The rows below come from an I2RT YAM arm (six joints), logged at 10 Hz.
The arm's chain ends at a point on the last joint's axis. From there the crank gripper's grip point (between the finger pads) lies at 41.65 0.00 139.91 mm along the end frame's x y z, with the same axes.
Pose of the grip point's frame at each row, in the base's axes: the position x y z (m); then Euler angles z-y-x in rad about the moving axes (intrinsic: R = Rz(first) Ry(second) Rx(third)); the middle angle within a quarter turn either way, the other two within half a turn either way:
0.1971 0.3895 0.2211 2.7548 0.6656 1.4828
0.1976 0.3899 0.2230 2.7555 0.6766 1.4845
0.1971 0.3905 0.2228 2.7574 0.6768 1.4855
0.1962 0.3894 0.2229 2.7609 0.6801 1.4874
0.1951 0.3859 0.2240 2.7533 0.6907 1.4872
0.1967 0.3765 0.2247 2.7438 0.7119 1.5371
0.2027 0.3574 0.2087 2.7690 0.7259 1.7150
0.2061 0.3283 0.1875 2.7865 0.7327 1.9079
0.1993 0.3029 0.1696 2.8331 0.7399 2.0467
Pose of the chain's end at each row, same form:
0.1819 0.2452 0.2371 2.7548 0.6656 1.4828
0.1822 0.2457 0.2397 2.7555 0.6766 1.4845
0.1819 0.2463 0.2396 2.7574 0.6768 1.4855
0.1813 0.2452 0.2400 2.7609 0.6801 1.4874
0.1789 0.2419 0.2415 2.7533 0.6907 1.4872
0.1744 0.2342 0.2483 2.7438 0.7119 1.5371
0.1689 0.2220 0.2514 2.7690 0.7259 1.7150
0.1602 0.2045 0.2498 2.7865 0.7327 1.9079
0.1497 0.1882 0.2450 2.8331 0.7399 2.0467

